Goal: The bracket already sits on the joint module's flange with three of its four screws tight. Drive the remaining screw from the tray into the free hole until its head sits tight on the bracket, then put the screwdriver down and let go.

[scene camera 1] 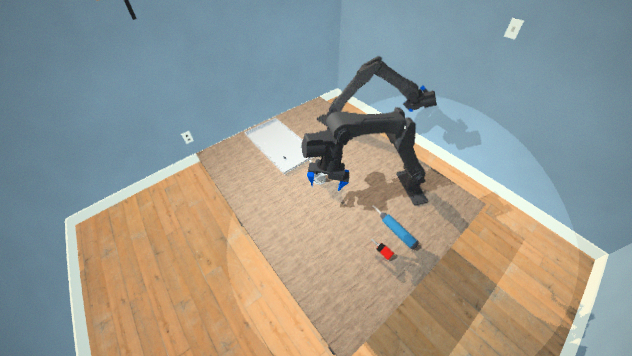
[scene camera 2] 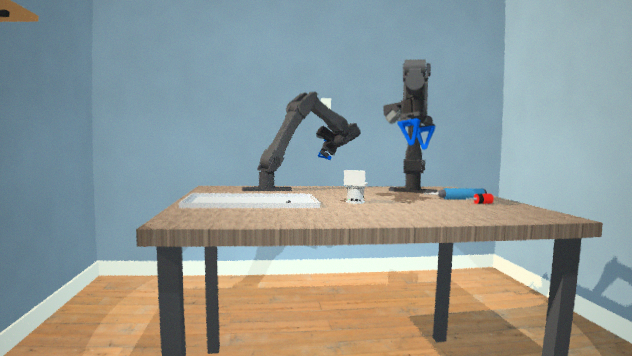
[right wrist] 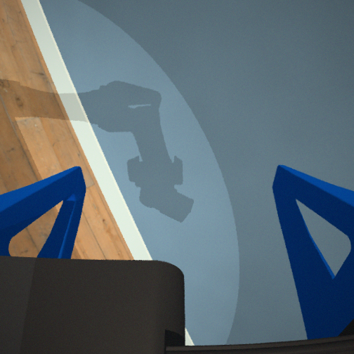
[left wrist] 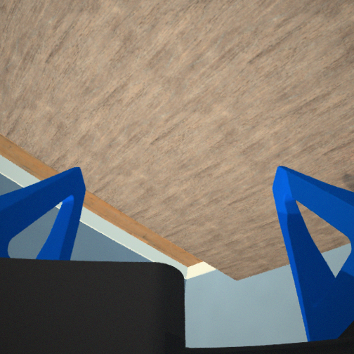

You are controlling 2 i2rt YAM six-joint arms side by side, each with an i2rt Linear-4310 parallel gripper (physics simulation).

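Frame: origin at the left arm's base, x ahead, y left, z up, level; centimetres.
Seen in the pictures: left gripper, fingertip midpoint: [scene camera 1: 325, 187] [scene camera 2: 418, 147]; right gripper, fingertip midpoint: [scene camera 2: 321, 148]; left arm's base, link origin: [scene camera 1: 411, 187] [scene camera 2: 412, 191]; right arm's base, link origin: [scene camera 2: 266, 190].
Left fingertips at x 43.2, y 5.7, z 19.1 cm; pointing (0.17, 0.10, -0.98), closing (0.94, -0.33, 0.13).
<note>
Offsets run from my left fingertips to a thing's top centre. Level surfaces: height alone.
The white bracket [scene camera 2: 354, 178] sits on the white joint module @[dz -12.7, dx -2.1, dy -20.3 cm] [scene camera 2: 355, 194] on the table; in scene camera 1 they are mostly hidden behind my left gripper. A small dark screw @[dz -17.6, dx +12.7, dy -38.6 cm] [scene camera 1: 285, 157] [scene camera 2: 288, 201] lies in the white tray @[dz -17.5, dx +14.0, dy -51.0 cm] [scene camera 1: 272, 140] [scene camera 2: 250, 204]. A blue-handled screwdriver @[dz -15.0, dx -25.8, dy +11.8 cm] [scene camera 1: 399, 230] [scene camera 2: 464, 193] and a smaller red-and-black one @[dz -15.6, dx -17.3, dy +19.8 cm] [scene camera 1: 385, 251] [scene camera 2: 484, 199] lie on the table. My left gripper [scene camera 1: 326, 187] [scene camera 2: 418, 146] [left wrist: 178, 177] is open and empty, above the table. My right gripper [scene camera 1: 417, 99] [right wrist: 178, 176] is open and empty, raised high. The bracket's holes cannot be made out.
The wooden table @[dz -19.1 cm] [scene camera 1: 280, 225] [scene camera 2: 370, 218] carries both arm bases. My left arm's base [scene camera 1: 413, 189] [scene camera 2: 413, 189] stands near the blue-handled screwdriver. My right arm's base [scene camera 2: 266, 181] stands behind the tray. The left wrist view shows the tabletop [left wrist: 190, 100] and its edge.
</note>
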